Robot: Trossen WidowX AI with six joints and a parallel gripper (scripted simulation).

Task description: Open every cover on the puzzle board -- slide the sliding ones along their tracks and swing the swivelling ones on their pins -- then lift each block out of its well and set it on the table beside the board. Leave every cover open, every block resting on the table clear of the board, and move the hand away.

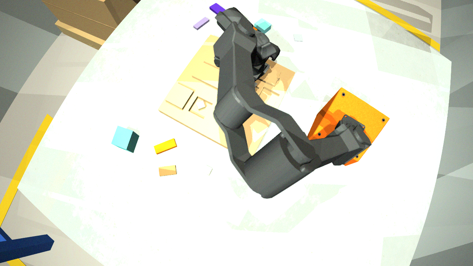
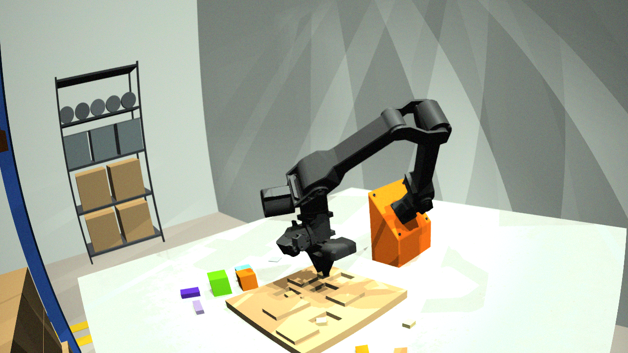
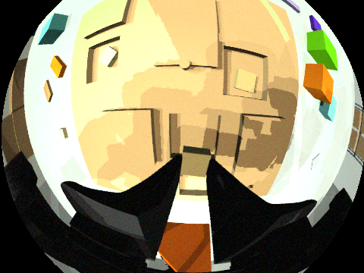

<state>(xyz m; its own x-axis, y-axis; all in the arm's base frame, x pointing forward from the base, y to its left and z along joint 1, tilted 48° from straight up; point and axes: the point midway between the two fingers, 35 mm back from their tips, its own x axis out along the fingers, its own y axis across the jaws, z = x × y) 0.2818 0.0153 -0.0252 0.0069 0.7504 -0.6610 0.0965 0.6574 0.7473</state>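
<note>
The orange flat piece lies 25 cm to the left of my gripper tip, 13 cm ahead of it and 6 cm below it. The rest, counted from my gripper tip: orange cube (19 cm to the right, 10 cm ahead, 4 cm below); then green cube (21 cm to the right, 17 cm ahead, 4 cm below); then pale cyan block (25 cm to the right, 7 cm ahead, 5 cm below).
</note>
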